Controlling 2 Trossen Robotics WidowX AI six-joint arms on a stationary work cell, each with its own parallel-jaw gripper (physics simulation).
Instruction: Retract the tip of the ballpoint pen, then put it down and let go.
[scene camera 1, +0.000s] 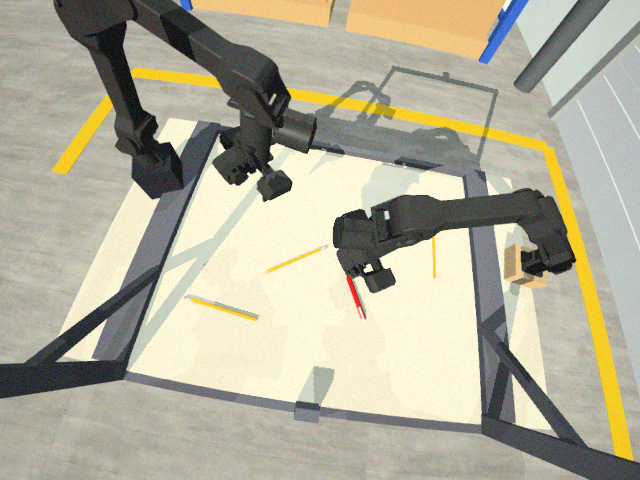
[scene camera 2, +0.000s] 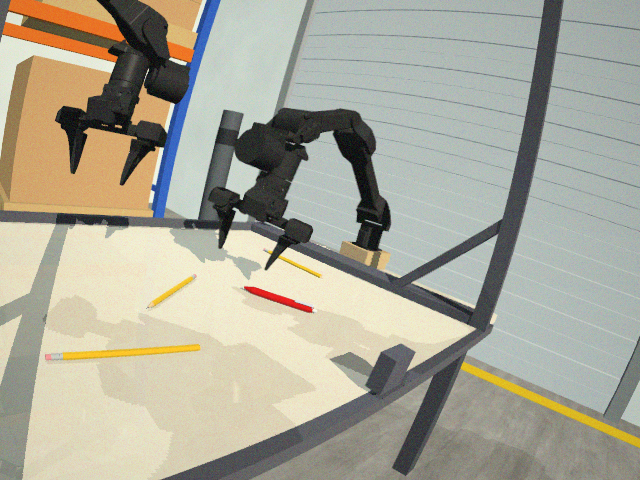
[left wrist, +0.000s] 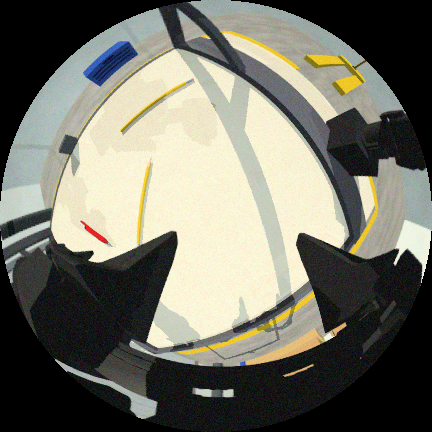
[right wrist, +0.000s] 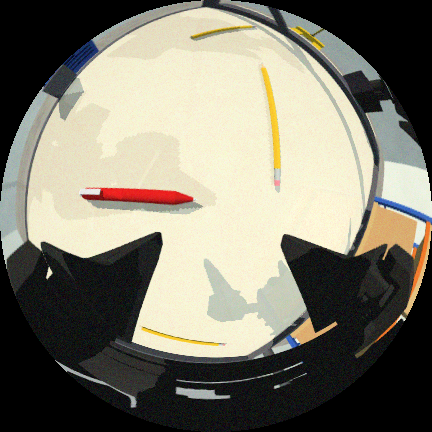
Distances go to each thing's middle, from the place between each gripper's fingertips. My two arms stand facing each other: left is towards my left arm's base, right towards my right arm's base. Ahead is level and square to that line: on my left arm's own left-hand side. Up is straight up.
Right now my right hand is 36 cm past the grey block (scene camera 2: 392, 364), 3 cm to the right of it and 2 cm above it. From my right hand the other things lie so: wooden block (scene camera 1: 512, 255) (50 cm to the right, 11 cm ahead, 2 cm below).
The grey block lies 430 mm behind my left hand, 240 mm to the right of it and 120 mm below it. The rest, counted from my left hand: wooden block (40 mm ahead, 770 mm to the right, 120 mm below).
